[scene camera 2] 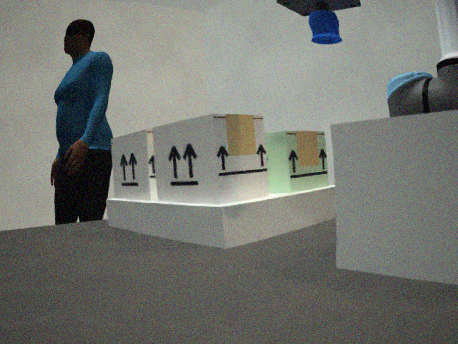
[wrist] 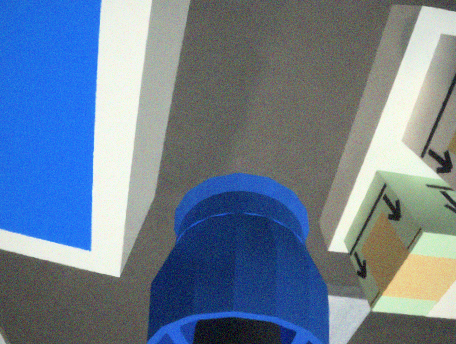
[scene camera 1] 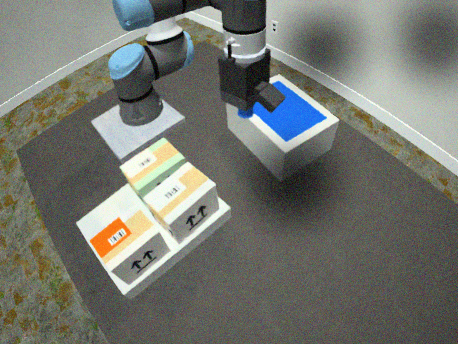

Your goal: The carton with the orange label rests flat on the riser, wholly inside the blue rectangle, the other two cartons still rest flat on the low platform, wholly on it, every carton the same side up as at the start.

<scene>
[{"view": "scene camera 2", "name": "my suction cup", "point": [325, 28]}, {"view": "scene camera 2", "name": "riser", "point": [388, 172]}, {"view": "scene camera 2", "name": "white carton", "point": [217, 159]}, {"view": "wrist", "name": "my suction cup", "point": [240, 251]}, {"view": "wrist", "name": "riser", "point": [93, 93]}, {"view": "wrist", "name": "low platform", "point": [408, 42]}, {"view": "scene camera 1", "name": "riser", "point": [299, 130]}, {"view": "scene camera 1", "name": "white carton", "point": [183, 202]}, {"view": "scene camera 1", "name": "low platform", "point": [94, 222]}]
</scene>
